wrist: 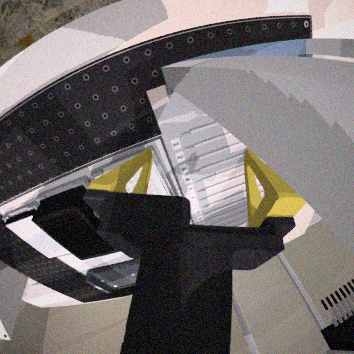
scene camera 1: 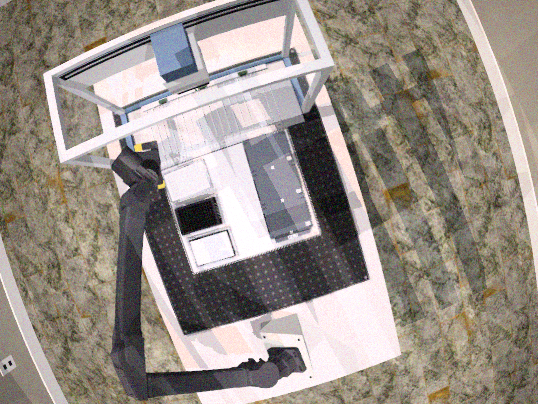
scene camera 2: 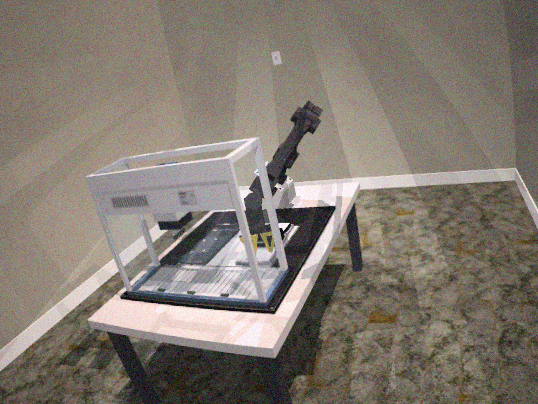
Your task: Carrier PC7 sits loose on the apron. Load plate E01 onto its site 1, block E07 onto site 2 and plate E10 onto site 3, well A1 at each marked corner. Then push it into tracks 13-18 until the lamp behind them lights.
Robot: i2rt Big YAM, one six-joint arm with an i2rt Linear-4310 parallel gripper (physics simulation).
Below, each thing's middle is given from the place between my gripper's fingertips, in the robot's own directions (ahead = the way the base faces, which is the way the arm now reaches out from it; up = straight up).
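The grey carrier (scene camera 1: pixel 278 187) sits 33 cm to the right of my hand, 21 cm behind it and 6 cm below it. As for the white well plate (scene camera 1: pixel 191 179), I find it 7 cm to the right of my hand, 5 cm below it and 10 cm behind it.
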